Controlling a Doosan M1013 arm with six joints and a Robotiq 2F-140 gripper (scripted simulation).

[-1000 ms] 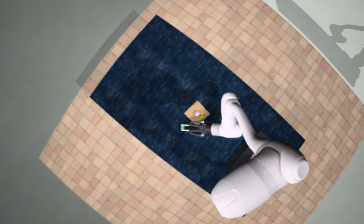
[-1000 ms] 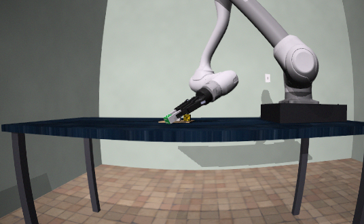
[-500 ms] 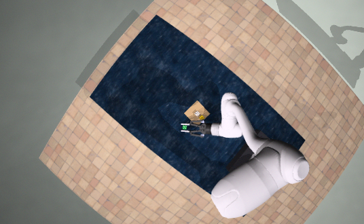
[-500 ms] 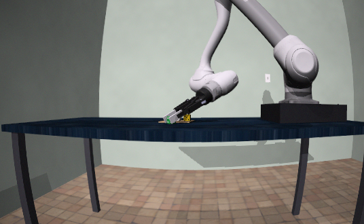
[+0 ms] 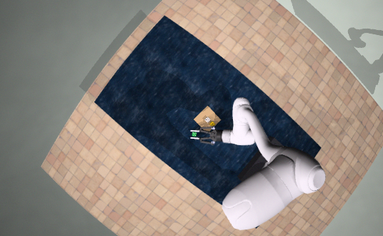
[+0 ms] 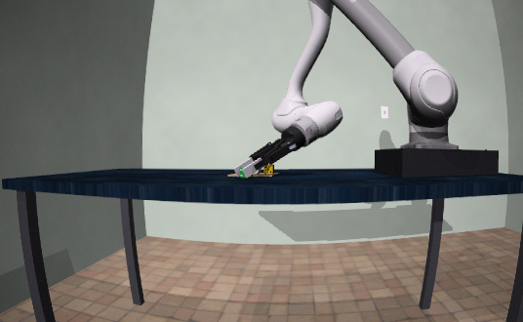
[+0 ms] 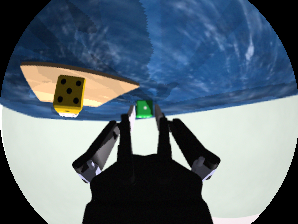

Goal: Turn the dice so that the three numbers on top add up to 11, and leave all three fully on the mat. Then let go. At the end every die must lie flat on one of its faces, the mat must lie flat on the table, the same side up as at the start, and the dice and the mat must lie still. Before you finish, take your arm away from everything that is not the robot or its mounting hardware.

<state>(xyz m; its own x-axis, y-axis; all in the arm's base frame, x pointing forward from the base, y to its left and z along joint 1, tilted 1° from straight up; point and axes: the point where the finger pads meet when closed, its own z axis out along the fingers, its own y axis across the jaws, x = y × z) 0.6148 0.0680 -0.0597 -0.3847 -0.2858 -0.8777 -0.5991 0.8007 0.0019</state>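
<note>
Right now the green die is 10 mm ahead of my hand and 10 mm below it. Also, from my hand: white die (10 mm behind, 130 mm to the right, 10 mm below); yellow die (50 mm behind, 130 mm to the right, 10 mm below); tan mat (10 mm behind, 130 mm to the right, 30 mm below).
</note>
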